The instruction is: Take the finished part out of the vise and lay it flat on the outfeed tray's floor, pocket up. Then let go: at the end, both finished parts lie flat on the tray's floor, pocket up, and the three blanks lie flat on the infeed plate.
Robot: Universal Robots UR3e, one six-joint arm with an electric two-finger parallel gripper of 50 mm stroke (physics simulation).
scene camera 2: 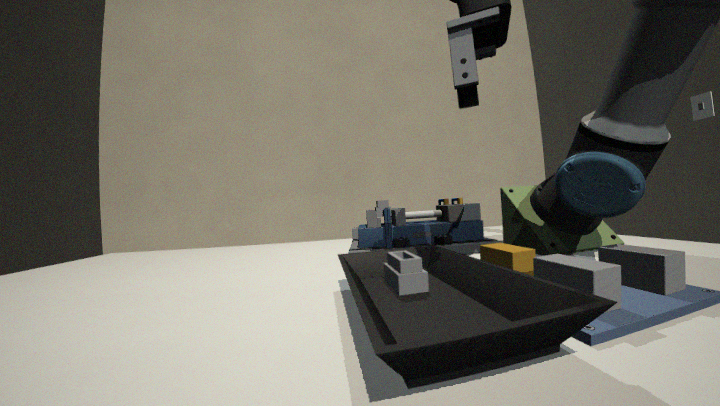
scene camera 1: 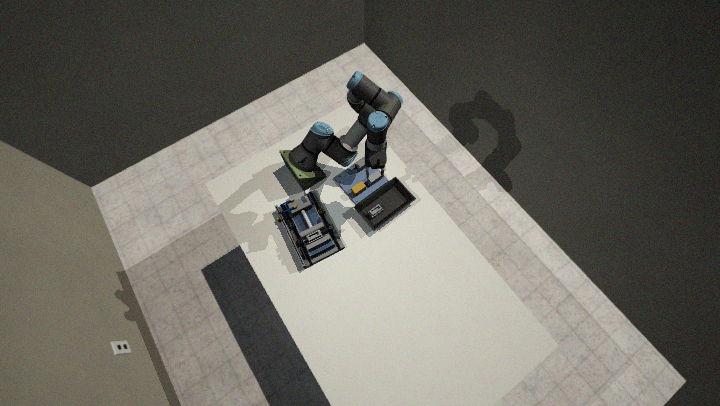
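Seen in the pictures: gripper, fingertip midpoint: [scene camera 2: 467, 97] [scene camera 1: 374, 175]; arm's base, origin of the base link: [scene camera 2: 562, 210] [scene camera 1: 301, 161].
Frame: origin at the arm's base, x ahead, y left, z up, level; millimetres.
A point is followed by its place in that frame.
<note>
My gripper [scene camera 1: 375, 175] @[x 307, y 176, z 141 mm] [scene camera 2: 467, 103] @[x 307, y 176, z 141 mm] is open and empty, high above the infeed plate [scene camera 1: 370, 194] @[x 294, y 170, z -65 mm] [scene camera 2: 650, 301] @[x 195, y 260, z -63 mm]; one finger shows in scene camera 2. A grey finished part [scene camera 1: 314, 236] @[x 336, y -147, z 29 mm] [scene camera 2: 382, 204] @[x 340, y -121, z 35 mm] sits in the vise [scene camera 1: 300, 203] @[x 180, y -115, z 24 mm] [scene camera 2: 418, 235] @[x 279, y -78, z -33 mm], its pocket facing up; the jaws partly hide it in scene camera 2. Another finished part [scene camera 1: 375, 210] @[x 376, y 134, z -38 mm] [scene camera 2: 413, 282] @[x 377, y 165, z -47 mm] lies flat, pocket up, on the floor of the dark outfeed tray [scene camera 1: 398, 199] @[x 391, y 254, z -59 mm] [scene camera 2: 484, 348] @[x 385, y 299, z -42 mm]. On the plate lie an orange blank [scene camera 1: 358, 188] @[x 251, y 135, z -27 mm] [scene camera 2: 522, 260] @[x 249, y 169, z -38 mm], a grey blank [scene camera 2: 606, 282] @[x 247, y 259, z -39 mm] and another grey blank [scene camera 2: 674, 272] @[x 156, y 257, z -44 mm].
The tray stands right beside the plate, with raised sloping walls. The vise stands apart from both. The arm's green base mount [scene camera 1: 304, 174] @[x 76, y -27, z 25 mm] [scene camera 2: 514, 221] @[x 96, y -23, z -16 mm] stands behind the vise and plate. Blue and yellow fittings [scene camera 1: 291, 200] @[x 152, y -138, z 38 mm] [scene camera 2: 456, 201] @[x 156, y -135, z 31 mm] stick up at the vise's rear.
</note>
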